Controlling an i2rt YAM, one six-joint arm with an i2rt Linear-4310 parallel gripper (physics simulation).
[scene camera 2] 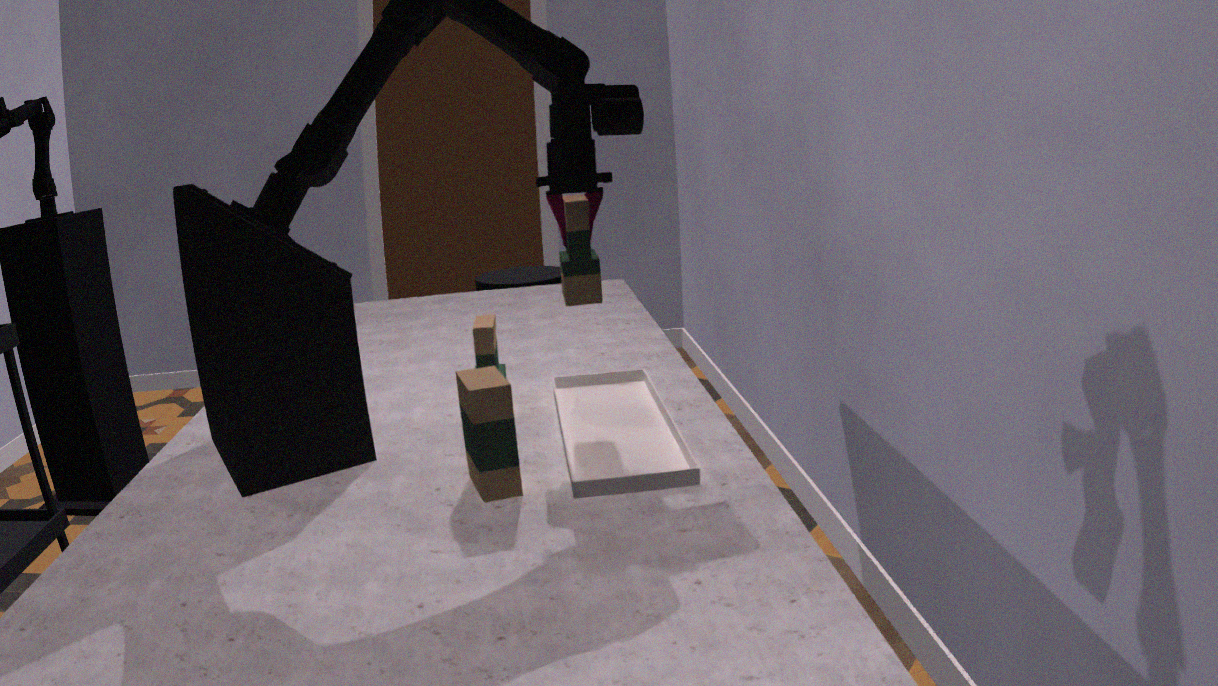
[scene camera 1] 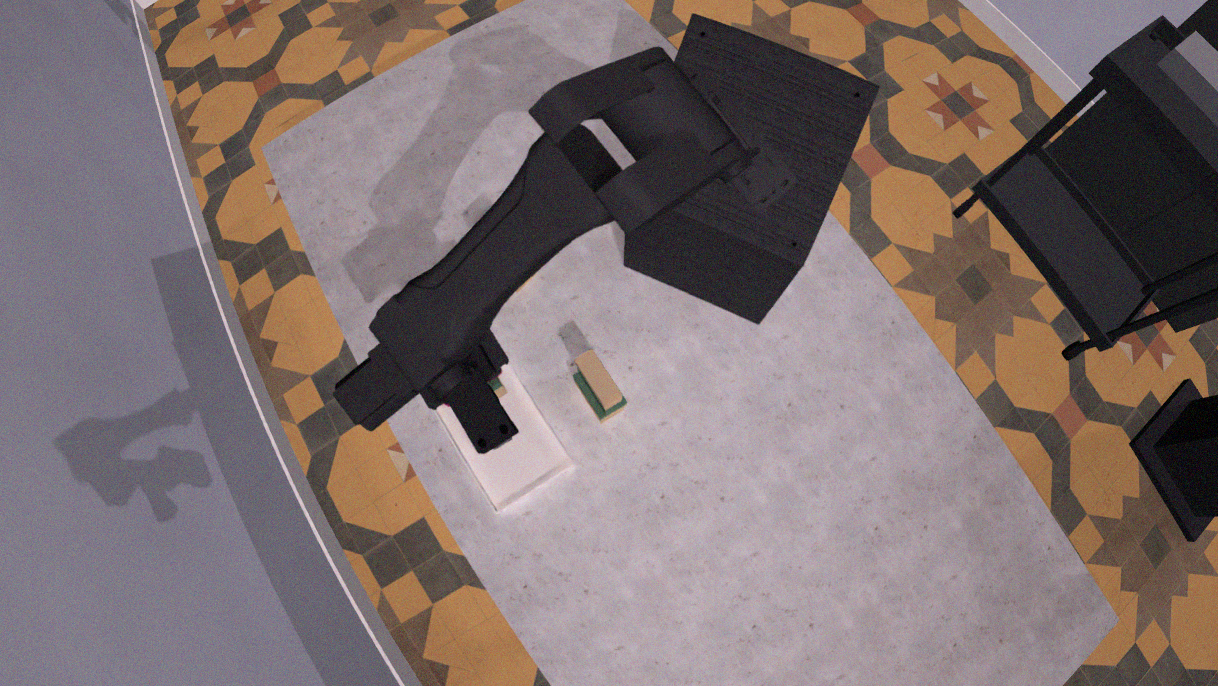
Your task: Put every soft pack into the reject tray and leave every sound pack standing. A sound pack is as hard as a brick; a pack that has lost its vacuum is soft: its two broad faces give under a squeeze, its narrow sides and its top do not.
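Frame: origin at the arm's base, x right, y ahead, z up, level; millimetres.
Where they show: gripper, between the fingertips: (scene camera 2: 576, 245); arm's base, origin of its link: (scene camera 2: 264, 230).
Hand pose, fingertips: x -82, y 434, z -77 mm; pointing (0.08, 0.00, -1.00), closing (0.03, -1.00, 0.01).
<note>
Each offset is from my fingertips to the top centre of the thing. "spot": to the spot under its first point. Level surfaces: height alone.
The gripper (scene camera 2: 577, 242) is shut on a tan-and-green pack {dx +17, dy +1, dz +70 mm} (scene camera 1: 496, 387) (scene camera 2: 583, 288) and holds it upright, raised over the white reject tray {dx +61, dy +35, dz -229 mm} (scene camera 1: 535, 487) (scene camera 2: 634, 484). In scene camera 1 the wrist hides the fingers and most of this pack. A second tan-and-green pack {dx -59, dy -146, dz -111 mm} (scene camera 1: 601, 382) (scene camera 2: 484, 335) stands upright on the table beside the tray; in scene camera 2 its lower part is hidden by the third pack. The third pack {spot: dx +260, dy -120, dz -171 mm} (scene camera 2: 489, 438) stands upright nearest that camera, left of the tray; in scene camera 1 the arm hides nearly all of it. No pack shows lying in the tray.
The black arm pedestal (scene camera 1: 771, 127) (scene camera 2: 272, 357) stands at one side of the grey table {dz -251 mm} (scene camera 1: 767, 511) (scene camera 2: 409, 596). A wall (scene camera 2: 937, 213) rises beyond the tray side of the table. Other black equipment (scene camera 1: 1108, 196) (scene camera 2: 76, 357) stands on the floor past the pedestal side.
</note>
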